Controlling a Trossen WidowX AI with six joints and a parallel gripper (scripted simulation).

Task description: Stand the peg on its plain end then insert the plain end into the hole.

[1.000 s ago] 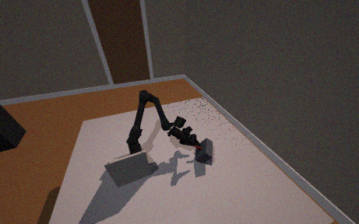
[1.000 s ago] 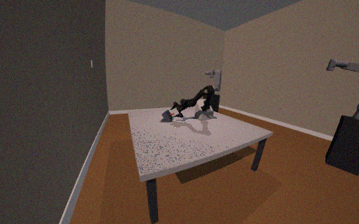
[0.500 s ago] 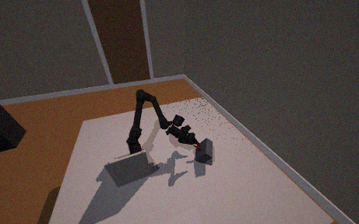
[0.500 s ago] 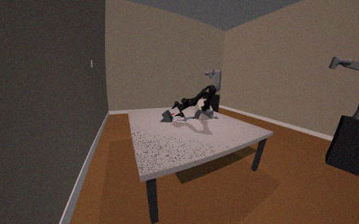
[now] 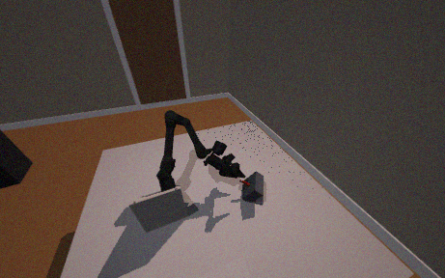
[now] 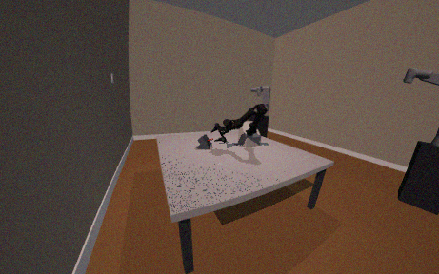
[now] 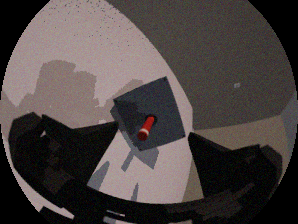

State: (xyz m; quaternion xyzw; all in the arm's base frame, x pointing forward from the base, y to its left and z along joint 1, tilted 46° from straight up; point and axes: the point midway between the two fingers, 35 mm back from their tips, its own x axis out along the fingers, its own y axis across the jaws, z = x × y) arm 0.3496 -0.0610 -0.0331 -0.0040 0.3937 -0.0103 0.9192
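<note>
My gripper tip is now 1 cm short of the red peg, 2 cm to the left of it and 3 cm above it. Also, from my gripper tip: sloped panel 5 cm ahead, 5 cm to the right, 6 cm below.
</note>
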